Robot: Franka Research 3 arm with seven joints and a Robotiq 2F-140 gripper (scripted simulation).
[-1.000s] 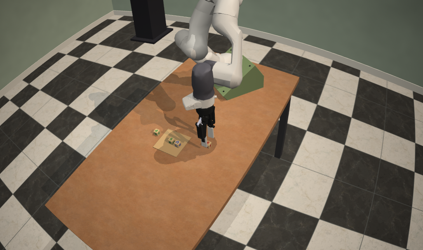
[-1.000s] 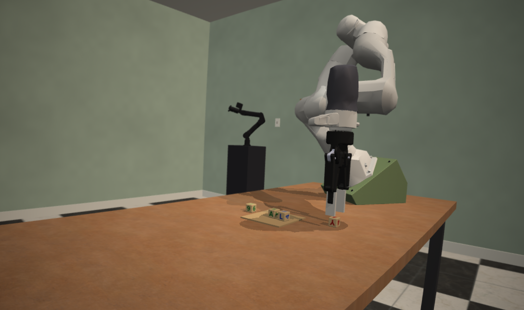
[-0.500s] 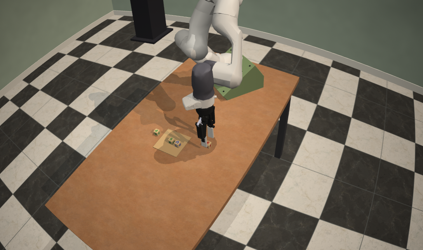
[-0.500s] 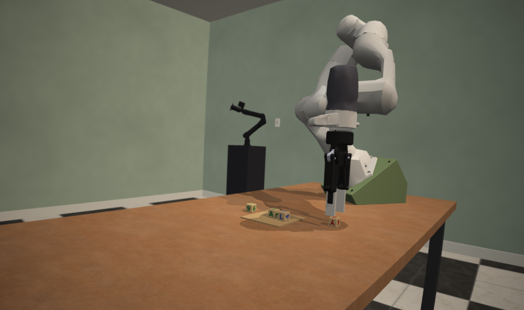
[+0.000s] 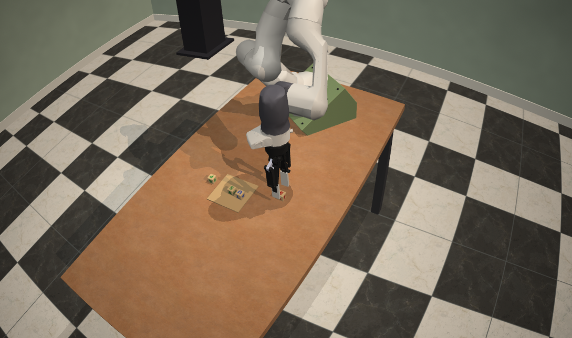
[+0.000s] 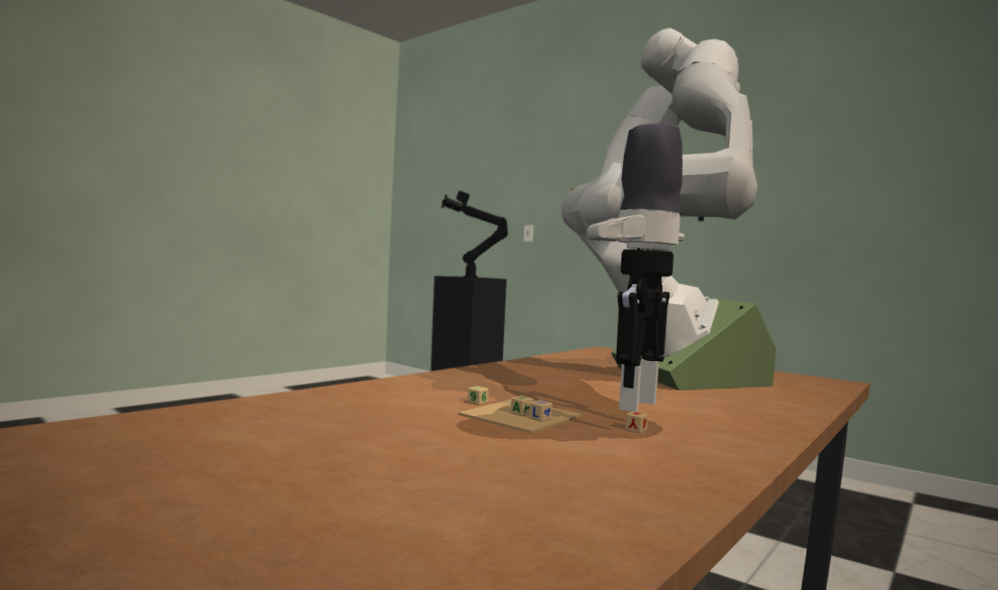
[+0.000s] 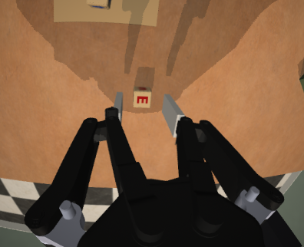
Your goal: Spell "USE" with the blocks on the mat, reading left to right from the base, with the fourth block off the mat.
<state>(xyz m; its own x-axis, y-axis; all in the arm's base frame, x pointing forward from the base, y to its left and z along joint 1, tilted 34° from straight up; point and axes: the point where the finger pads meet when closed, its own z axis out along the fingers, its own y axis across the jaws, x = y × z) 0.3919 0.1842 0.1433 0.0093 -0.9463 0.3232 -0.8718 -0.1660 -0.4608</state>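
My hand is 5 cm above the E block. Also, from my hand: U block: 6 cm ahead, 13 cm to the right, 5 cm below; mat: 6 cm ahead, 17 cm to the right, 6 cm below; S block: 6 cm ahead, 17 cm to the right, 5 cm below.
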